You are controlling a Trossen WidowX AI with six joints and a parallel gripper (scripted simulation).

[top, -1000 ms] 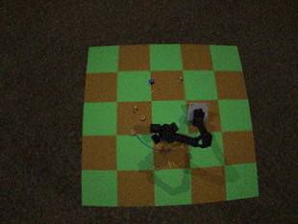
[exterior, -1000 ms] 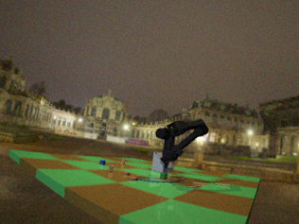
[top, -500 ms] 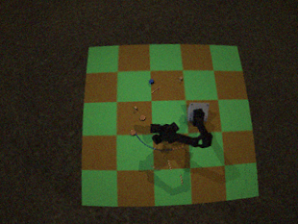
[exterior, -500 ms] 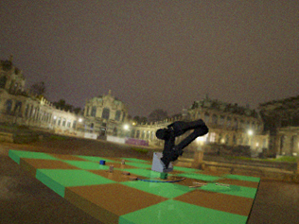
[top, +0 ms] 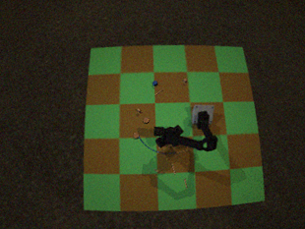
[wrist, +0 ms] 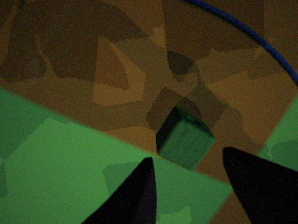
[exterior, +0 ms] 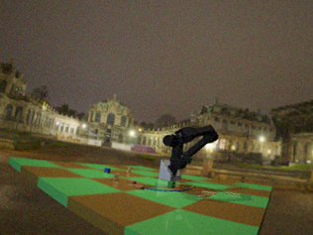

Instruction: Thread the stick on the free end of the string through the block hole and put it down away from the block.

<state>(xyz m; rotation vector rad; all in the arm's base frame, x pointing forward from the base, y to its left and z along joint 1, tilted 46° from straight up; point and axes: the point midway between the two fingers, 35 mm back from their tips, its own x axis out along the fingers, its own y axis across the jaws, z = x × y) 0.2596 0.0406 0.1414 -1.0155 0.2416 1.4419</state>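
The green block is 1 cm ahead of my gripper tip, 1 cm to the right of it and 4 cm below it. From my gripper tip the other things lie so: thin wooden stick: 7 cm behind, 9 cm to the left, 6 cm below; blue object: 2 cm ahead, 45 cm to the right, 5 cm below; round wooden button: 21 cm ahead, 8 cm to the right, 5 cm below.
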